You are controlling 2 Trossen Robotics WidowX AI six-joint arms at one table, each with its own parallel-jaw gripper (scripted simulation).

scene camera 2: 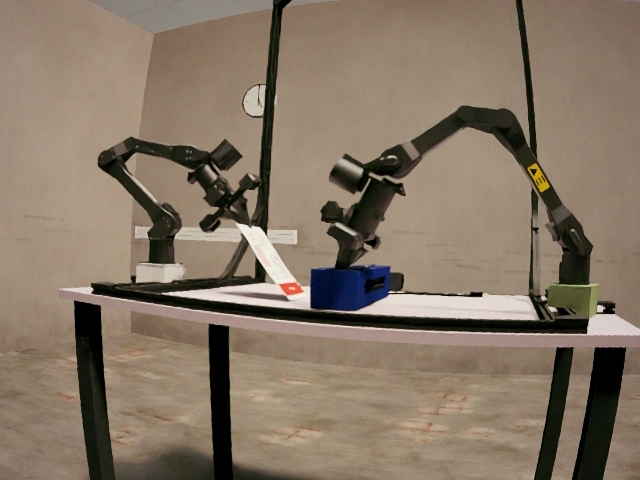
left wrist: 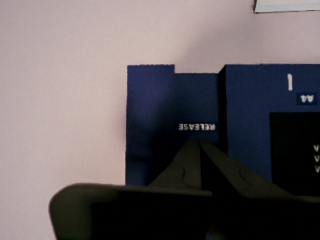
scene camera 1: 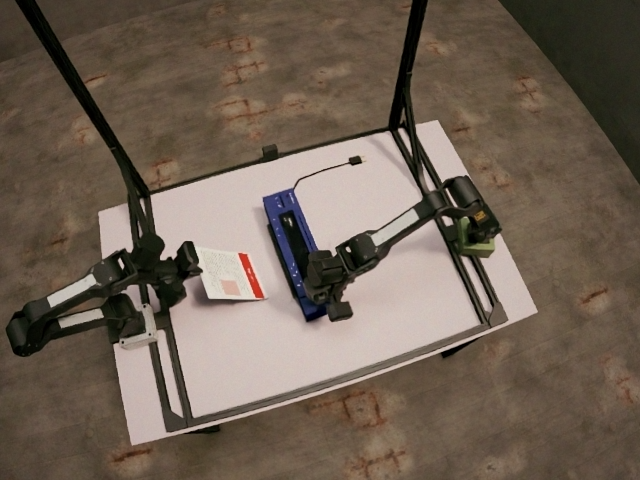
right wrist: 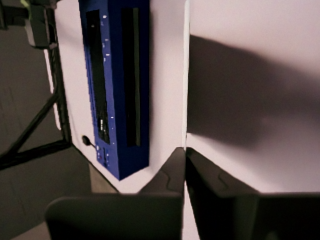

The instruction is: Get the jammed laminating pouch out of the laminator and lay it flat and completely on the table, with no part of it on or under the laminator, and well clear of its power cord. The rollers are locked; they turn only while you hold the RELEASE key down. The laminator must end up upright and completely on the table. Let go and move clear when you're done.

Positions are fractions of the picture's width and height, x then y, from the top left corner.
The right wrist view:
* my right gripper: 0.57,0.64
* blue laminator: 0.36,0.20
